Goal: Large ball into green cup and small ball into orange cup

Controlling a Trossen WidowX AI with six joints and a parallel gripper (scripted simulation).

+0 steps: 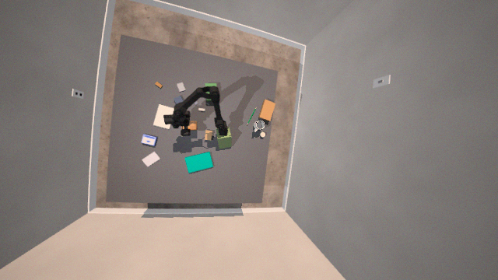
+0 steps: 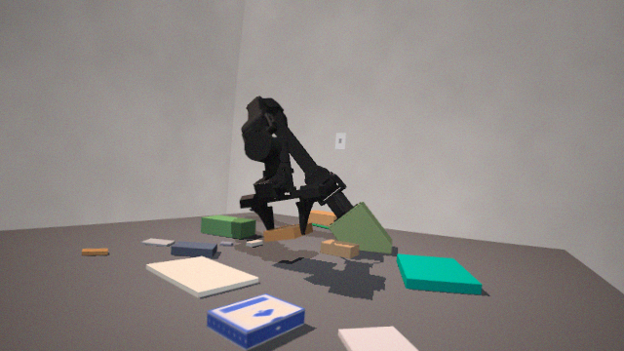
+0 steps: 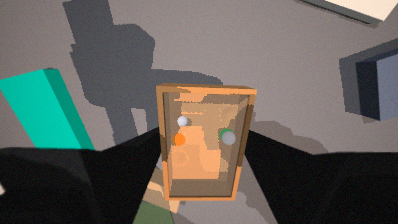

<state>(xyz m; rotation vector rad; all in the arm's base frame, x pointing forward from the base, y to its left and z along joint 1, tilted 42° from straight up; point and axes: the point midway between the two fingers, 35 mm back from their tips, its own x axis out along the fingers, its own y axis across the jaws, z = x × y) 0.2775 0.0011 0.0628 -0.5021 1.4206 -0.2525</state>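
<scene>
Right now my hand is 3 cm above the wooden puzzle, 1 cm to the right of it and 1 cm past it. Round my hand: small tan block 16 cm behind, 8 cm below, 7 cm to the left; then dark blue block 18 cm to the right, 8 cm below, 8 cm ahead; then small white piece 14 cm to the right, 9 cm below, 9 cm behind.
</scene>
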